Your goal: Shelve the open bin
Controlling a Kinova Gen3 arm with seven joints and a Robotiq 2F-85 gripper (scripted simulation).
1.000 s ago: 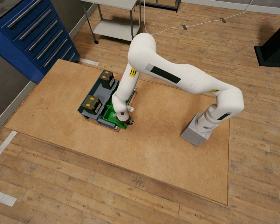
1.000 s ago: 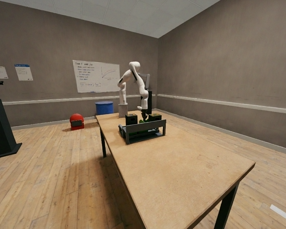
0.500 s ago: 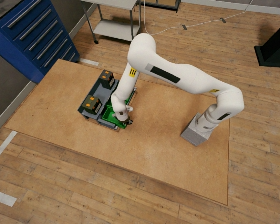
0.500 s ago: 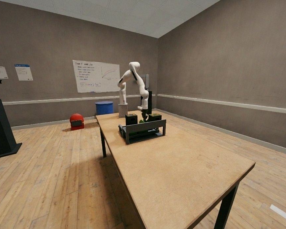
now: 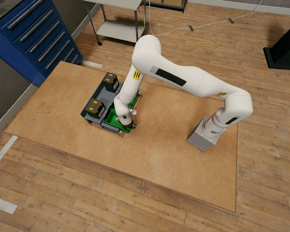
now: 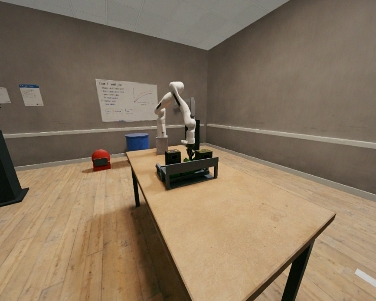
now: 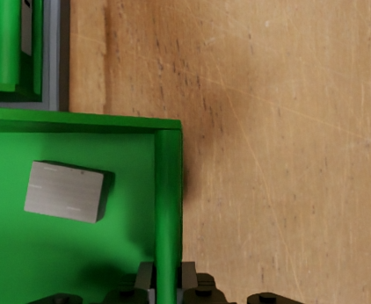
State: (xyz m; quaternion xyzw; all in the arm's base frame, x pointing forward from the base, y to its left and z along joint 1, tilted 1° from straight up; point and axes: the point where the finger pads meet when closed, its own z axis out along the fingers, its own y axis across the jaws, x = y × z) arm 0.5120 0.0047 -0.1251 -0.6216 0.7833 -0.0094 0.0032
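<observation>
My hand is 100 mm short of the grey part, 60 mm to the left of it and 30 mm above it. From my hand the other things lie so: grey shelf (170 mm to the right, 140 mm ahead).
</observation>
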